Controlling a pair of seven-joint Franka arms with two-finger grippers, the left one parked.
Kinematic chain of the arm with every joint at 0, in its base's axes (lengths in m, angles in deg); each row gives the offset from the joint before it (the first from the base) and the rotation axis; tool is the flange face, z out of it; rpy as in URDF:
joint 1: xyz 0 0 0.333 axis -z
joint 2: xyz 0 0 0 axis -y
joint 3: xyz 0 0 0.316 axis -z
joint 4: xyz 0.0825 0 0 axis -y
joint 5: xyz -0.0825 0 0.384 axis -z
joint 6: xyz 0 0 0 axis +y
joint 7: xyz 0.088 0 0 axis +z
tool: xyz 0 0 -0.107 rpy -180 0 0
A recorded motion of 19 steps. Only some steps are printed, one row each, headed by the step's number.
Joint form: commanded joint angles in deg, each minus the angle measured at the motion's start. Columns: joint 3, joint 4, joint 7, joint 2, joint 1, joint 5, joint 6.
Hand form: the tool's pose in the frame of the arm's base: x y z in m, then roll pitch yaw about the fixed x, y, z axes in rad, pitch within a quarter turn. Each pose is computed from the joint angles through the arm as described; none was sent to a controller.
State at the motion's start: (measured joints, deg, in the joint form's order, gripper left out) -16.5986 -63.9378 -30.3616 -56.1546 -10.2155 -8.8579 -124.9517
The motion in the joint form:
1: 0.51 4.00 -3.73 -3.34 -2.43 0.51 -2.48
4: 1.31 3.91 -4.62 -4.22 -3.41 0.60 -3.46
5: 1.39 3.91 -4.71 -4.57 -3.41 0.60 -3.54
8: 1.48 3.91 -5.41 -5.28 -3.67 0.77 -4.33
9: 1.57 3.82 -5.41 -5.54 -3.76 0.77 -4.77
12: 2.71 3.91 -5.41 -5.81 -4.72 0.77 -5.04
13: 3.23 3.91 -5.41 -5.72 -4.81 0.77 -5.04
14: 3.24 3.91 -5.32 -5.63 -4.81 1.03 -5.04
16: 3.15 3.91 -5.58 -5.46 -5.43 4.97 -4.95
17: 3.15 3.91 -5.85 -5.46 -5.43 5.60 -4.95
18: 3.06 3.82 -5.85 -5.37 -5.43 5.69 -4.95
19: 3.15 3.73 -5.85 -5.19 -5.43 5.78 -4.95
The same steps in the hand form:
1: 0.7300 0.3120 0.2302 -2.7621 0.0981 -0.3094
4: 0.7269 0.3175 0.2174 -2.7746 0.0977 -0.3199
5: 0.7266 0.3167 0.2126 -2.7783 0.1018 -0.3229
8: 0.7253 0.3188 0.2040 -2.7815 0.1034 -0.3341
9: 0.7249 0.3191 0.2003 -2.7819 0.1018 -0.3356
12: 0.7234 0.3219 0.1955 -2.7956 0.0912 -0.3315
13: 0.7248 0.3189 0.1958 -2.8014 0.0854 -0.3347
14: 0.7250 0.3188 0.1969 -2.8031 0.0806 -0.3311
16: 0.7220 0.3258 0.1988 -2.8423 0.0384 -0.2910
17: 0.7221 0.3256 0.1987 -2.8491 0.0330 -0.2902
18: 0.7217 0.3263 0.1993 -2.8490 0.0326 -0.2884
19: 0.7220 0.3257 0.2009 -2.8504 0.0295 -0.2880

